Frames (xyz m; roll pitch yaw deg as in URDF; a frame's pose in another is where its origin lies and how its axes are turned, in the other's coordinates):
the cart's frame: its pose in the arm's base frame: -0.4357 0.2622 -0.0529 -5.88 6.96 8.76
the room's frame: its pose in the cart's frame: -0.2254 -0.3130 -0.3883 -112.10 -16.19 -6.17
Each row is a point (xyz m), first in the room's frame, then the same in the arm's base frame.
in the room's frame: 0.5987 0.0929 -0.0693
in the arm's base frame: -0.0412 -0.1842 -0.3227
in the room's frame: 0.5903 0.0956 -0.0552
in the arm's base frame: -0.0488 -0.1737 -0.3332
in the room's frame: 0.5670 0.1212 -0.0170
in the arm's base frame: -0.0664 -0.1538 -0.3774
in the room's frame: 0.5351 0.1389 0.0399
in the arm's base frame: -0.0937 -0.1144 -0.4251
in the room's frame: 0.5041 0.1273 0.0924
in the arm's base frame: -0.1256 -0.0652 -0.4452
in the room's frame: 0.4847 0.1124 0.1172
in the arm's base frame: -0.1471 -0.0378 -0.4474
